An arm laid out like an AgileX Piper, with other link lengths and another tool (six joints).
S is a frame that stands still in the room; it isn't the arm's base.
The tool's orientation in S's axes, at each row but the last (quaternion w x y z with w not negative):
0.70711 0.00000 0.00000 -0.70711
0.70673 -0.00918 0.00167 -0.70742
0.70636 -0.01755 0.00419 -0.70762
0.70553 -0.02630 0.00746 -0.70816
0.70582 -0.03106 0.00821 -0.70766
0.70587 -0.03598 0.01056 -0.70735
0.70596 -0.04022 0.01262 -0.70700
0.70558 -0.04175 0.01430 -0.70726
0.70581 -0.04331 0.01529 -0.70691
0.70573 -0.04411 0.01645 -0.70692
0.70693 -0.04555 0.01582 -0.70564
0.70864 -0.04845 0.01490 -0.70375
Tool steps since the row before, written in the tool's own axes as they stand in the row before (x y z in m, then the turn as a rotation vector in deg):
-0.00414 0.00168 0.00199 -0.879 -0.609 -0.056
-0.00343 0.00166 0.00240 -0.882 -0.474 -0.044
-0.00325 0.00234 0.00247 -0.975 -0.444 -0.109
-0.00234 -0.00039 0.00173 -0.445 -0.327 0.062
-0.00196 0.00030 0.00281 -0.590 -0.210 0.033
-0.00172 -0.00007 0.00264 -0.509 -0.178 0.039
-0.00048 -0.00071 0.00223 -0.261 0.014 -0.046
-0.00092 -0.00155 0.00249 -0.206 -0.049 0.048
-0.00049 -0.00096 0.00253 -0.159 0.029 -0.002
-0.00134 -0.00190 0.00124 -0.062 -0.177 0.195
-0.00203 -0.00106 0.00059 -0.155 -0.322 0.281
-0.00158 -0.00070 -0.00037 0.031 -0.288 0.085
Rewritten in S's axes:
0.00168 0.00414 0.00199 -0.609 0.879 -0.056
0.00170 0.00345 0.00234 -0.474 0.882 -0.046
0.00242 0.00329 0.00234 -0.446 0.974 -0.114
-0.00030 0.00239 0.00168 -0.322 0.448 0.066
0.00046 0.00205 0.00272 -0.207 0.591 0.025
0.00011 0.00181 0.00258 -0.175 0.511 0.032
-0.00054 0.00057 0.00226 0.011 0.259 -0.057
-0.00135 0.00102 0.00257 -0.045 0.208 0.044
-0.00075 0.00059 0.00258 0.029 0.159 -0.011
-0.00179 0.00139 0.00134 -0.160 0.070 0.207
-0.00101 0.00205 0.00059 -0.297 0.167 0.301
-0.00074 0.00156 -0.00038 -0.279 -0.028 0.112

